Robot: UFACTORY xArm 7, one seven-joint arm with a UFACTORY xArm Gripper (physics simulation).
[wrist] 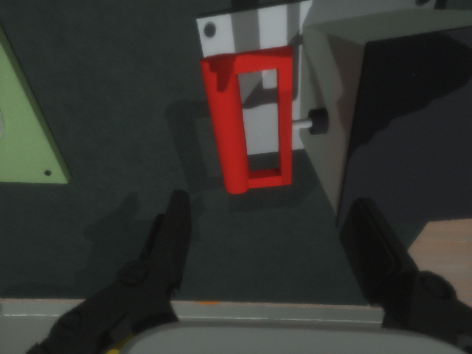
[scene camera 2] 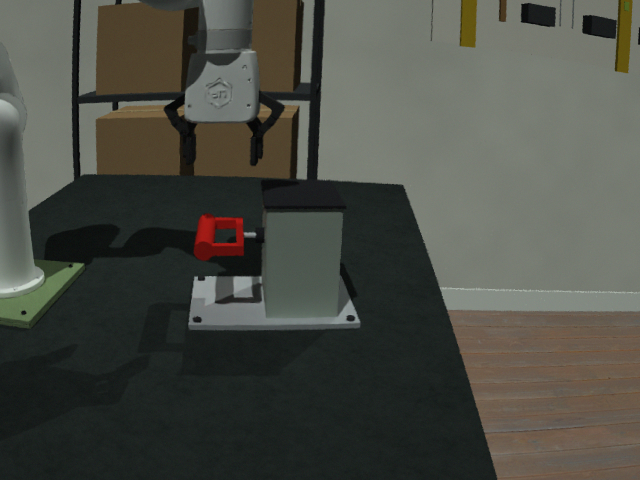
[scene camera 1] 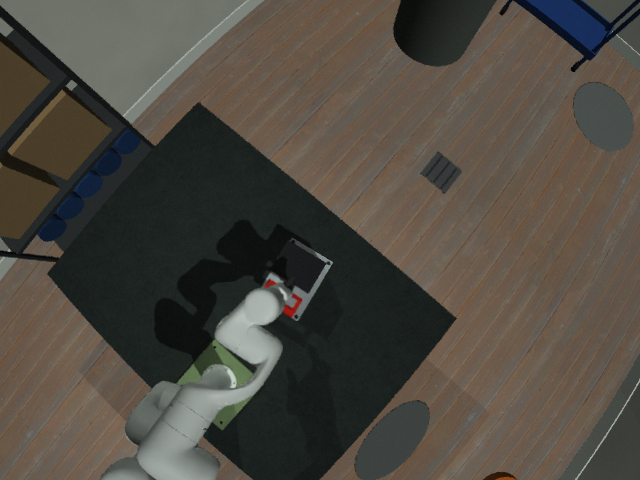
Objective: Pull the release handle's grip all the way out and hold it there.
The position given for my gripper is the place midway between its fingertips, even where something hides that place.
Note:
In view: my gripper (scene camera 2: 222, 163), a red release handle grip (scene camera 2: 204, 248) and a base plate (scene camera 2: 218, 302).
The red release handle grip shows as well in the wrist view (wrist: 220, 72). My gripper shows as well in the wrist view (wrist: 268, 213). The base plate shows as well in scene camera 1 (scene camera 1: 306, 297).

